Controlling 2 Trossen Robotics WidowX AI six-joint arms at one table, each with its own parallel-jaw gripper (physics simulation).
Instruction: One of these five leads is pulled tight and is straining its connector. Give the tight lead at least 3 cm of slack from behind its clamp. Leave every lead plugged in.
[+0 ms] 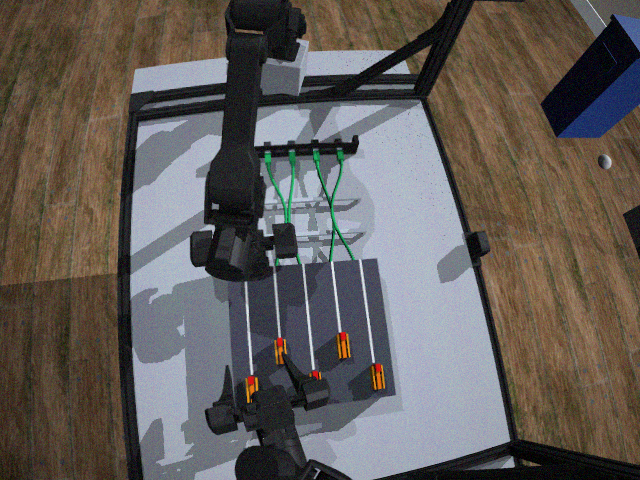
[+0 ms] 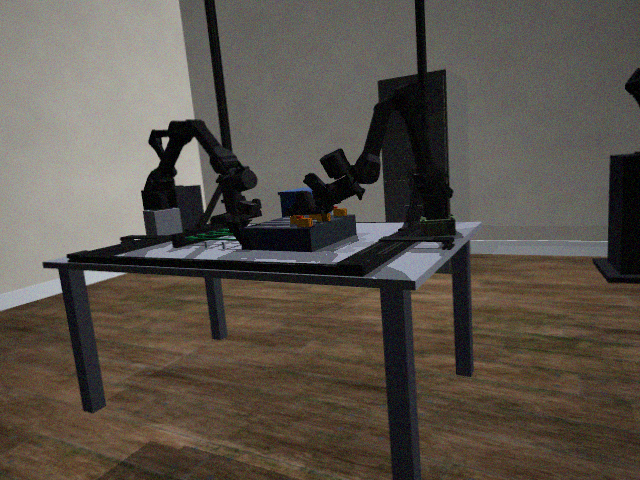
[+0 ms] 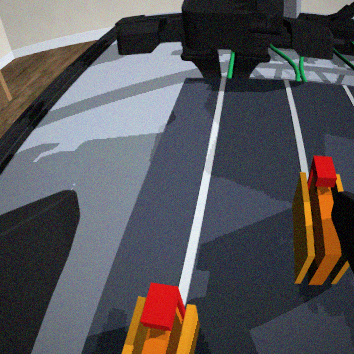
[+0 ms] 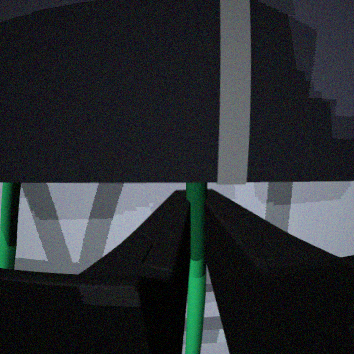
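Pixels of known places: left gripper, fingertip midpoint: (image 1: 255,359) (image 2: 291,214) (image 3: 210,205); right gripper, fingertip midpoint: (image 4: 193,202); left arm's base, origin of the base link: (image 2: 437,217); right arm's base, origin of the base link: (image 1: 283,50) (image 2: 160,209).
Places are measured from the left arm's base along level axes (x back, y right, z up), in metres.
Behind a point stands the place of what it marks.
Note:
A dark board (image 1: 385,333) {x -0.365, y 0.066, z 0.019 m} (image 2: 328,235) {x -0.308, y -0.134, z -0.017 m} (image 3: 253,140) carries five white leads, each ending in an orange connector with a red top. Behind it, green leads (image 1: 332,210) {x -0.629, y 0.080, z -0.014 m} run to a black rack (image 1: 349,148) {x -0.759, y 0.180, z -0.023 m}. My right gripper (image 4: 193,202) {x -0.589, y -0.117, z -0.036 m} (image 1: 243,270) {x -0.589, y -0.117, z -0.036 m} (image 2: 233,223) is shut on the leftmost green lead (image 4: 195,302) {x -0.618, y -0.108, z -0.020 m} (image 3: 230,64) {x -0.684, y -0.088, z -0.020 m}, just behind the board's back edge. My left gripper (image 1: 261,381) (image 3: 210,205) {x -0.407, y -0.160, z 0.053 m} (image 2: 309,183) is open and empty. It hangs low over the leftmost connector (image 1: 251,388) {x -0.365, y -0.183, z 0.043 m} (image 3: 161,323) {x -0.372, y -0.179, z 0.050 m}, and its fingers straddle the leftmost white lead (image 1: 248,324) {x -0.470, y -0.151, z 0.020 m} (image 3: 197,225) {x -0.425, y -0.164, z 0.020 m}. The second connector (image 1: 280,350) {x -0.407, y -0.116, z 0.043 m} (image 3: 317,225) {x -0.401, y -0.120, z 0.038 m} is beside one finger.
Two clear clamp bars (image 1: 347,205) {x -0.646, y 0.124, z -0.031 m} (image 1: 351,235) {x -0.574, y 0.101, z -0.029 m} cross the green leads. A black frame (image 1: 125,286) {x -0.630, y -0.362, z -0.027 m} rims the table. A grey block (image 1: 282,76) {x -0.966, y 0.096, z 0.032 m} stands at the right arm's base. A blue box (image 2: 294,197) and a grey cabinet (image 2: 434,119) stand behind the table.

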